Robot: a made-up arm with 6 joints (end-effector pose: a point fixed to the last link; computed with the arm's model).
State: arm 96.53 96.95 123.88 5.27 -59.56 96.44
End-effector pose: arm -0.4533 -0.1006 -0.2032 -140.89 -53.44 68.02
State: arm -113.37 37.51 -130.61 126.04 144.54 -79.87
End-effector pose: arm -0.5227 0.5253 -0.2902 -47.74 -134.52 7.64
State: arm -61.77 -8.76 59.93 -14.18 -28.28 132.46
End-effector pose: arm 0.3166 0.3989 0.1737 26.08 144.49 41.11
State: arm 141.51 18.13 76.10 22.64 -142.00 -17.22
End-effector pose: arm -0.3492 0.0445 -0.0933 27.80 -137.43 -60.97
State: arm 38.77 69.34 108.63 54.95 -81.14 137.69
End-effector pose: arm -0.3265 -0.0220 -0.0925 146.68 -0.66 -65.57
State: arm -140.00 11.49 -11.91 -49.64 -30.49 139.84
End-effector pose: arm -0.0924 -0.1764 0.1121 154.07 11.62 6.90
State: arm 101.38 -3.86 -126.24 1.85 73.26 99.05
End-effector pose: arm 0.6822 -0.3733 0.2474 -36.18 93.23 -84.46
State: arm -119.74 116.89 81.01 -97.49 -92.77 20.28
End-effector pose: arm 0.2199 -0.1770 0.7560 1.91 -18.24 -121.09
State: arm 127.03 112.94 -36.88 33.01 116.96 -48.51
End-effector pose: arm -0.4139 0.1216 0.6914 14.61 -75.22 -22.47
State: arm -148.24 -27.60 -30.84 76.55 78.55 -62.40
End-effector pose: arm 0.3141 -0.1858 -0.1711 -109.53 107.99 -55.17
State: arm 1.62 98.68 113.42 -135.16 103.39 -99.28
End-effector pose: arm -0.1681 0.4131 -0.3243 -107.67 75.21 100.09
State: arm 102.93 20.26 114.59 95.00 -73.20 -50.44
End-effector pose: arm -0.2242 0.1802 -0.0932 -71.55 -103.75 -37.64
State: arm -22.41 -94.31 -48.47 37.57 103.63 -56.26
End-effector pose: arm -0.3943 0.4186 0.1840 -82.02 52.93 74.53
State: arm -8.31 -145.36 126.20 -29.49 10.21 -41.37
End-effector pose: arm 0.6970 0.0075 0.2747 142.07 44.82 30.81
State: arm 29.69 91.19 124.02 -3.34 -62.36 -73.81
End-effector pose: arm -0.1964 -0.1009 0.3670 29.07 -47.26 133.60
